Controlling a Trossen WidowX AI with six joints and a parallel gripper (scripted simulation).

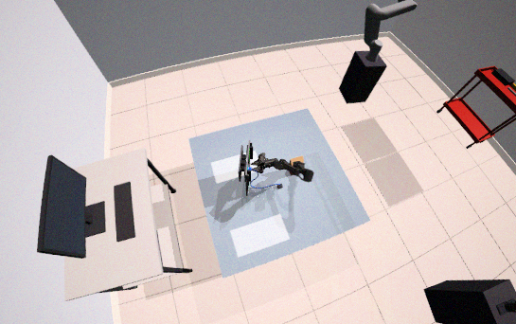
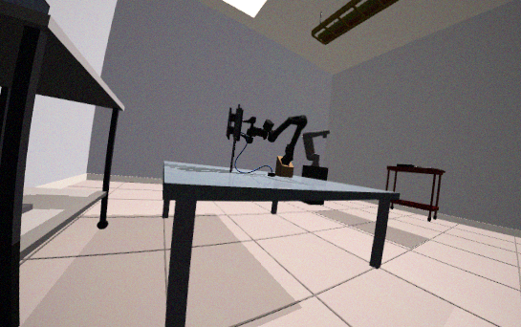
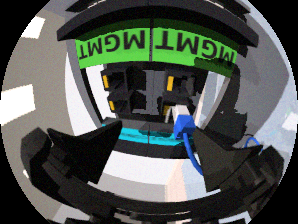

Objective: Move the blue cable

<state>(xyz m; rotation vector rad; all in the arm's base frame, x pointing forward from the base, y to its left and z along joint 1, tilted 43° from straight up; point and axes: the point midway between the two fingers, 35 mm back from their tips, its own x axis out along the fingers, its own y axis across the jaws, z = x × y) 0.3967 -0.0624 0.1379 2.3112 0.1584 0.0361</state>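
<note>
Now: gripper tip 3 cm short of the blue plug and 2 cm above it.
</note>
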